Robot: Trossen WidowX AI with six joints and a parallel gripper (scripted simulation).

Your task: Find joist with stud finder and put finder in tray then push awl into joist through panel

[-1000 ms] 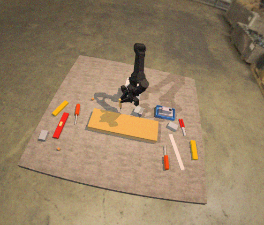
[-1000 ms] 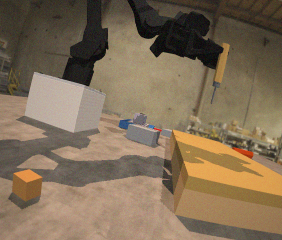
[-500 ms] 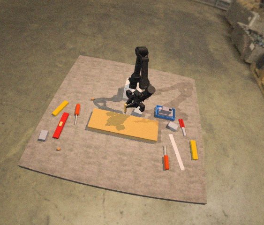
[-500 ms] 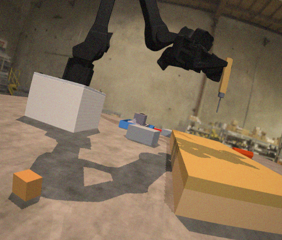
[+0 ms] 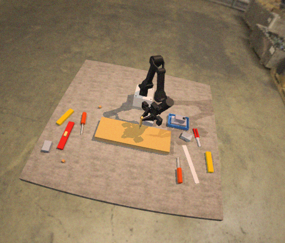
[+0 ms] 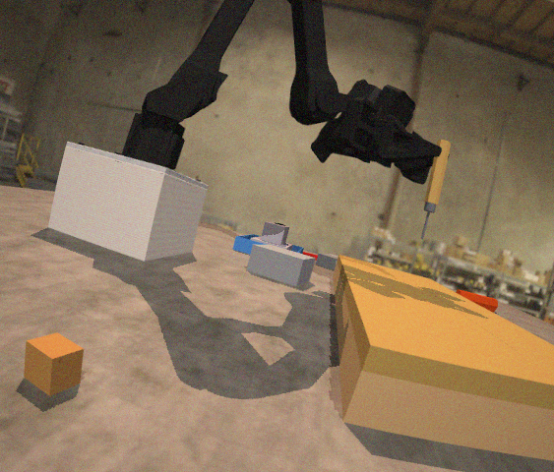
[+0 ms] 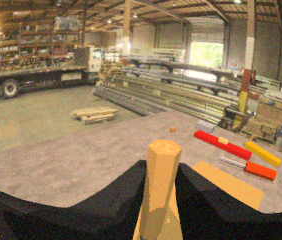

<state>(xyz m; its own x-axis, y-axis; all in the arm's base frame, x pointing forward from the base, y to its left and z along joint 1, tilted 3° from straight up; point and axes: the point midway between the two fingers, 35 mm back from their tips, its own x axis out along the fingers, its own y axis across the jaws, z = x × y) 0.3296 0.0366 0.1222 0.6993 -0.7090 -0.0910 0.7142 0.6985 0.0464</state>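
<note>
The awl lies 60 mm below my gripper tip. From my gripper tip the other things lie so: grey stud finder (320 mm to the left, 210 mm behind, 160 mm below); square indicator window (330 mm to the left, 210 mm behind, 140 mm below); blue tray (300 mm to the left, 210 mm behind, 190 mm below).
</note>
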